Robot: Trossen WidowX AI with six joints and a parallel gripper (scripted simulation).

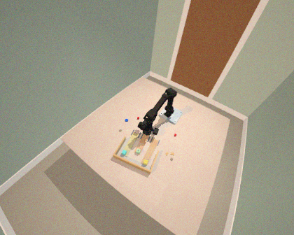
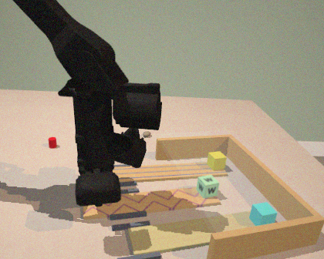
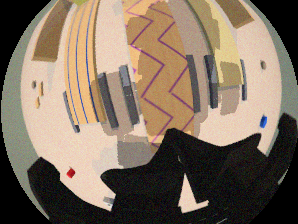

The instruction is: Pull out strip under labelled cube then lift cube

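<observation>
My gripper tip is 190 mm short of the labelled cube, 80 mm to the right of it and 20 mm below it.
</observation>
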